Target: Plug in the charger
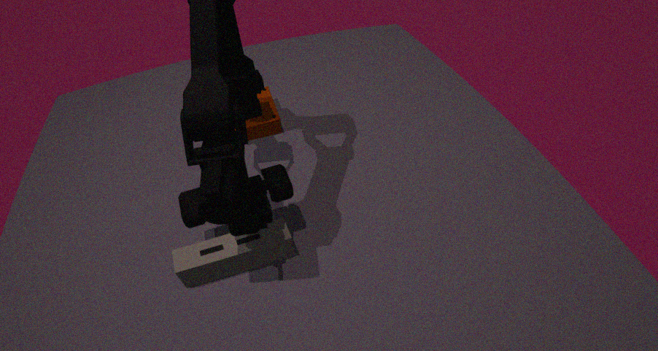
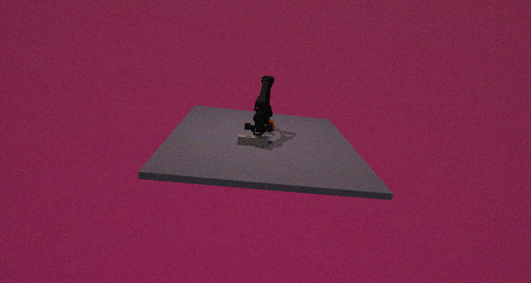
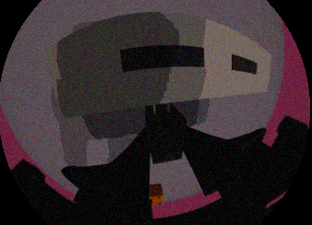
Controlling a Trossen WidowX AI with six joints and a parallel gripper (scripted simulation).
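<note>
Right now my gripper tip is 2 cm short of the two-prong charger and 1 cm below it.
</note>
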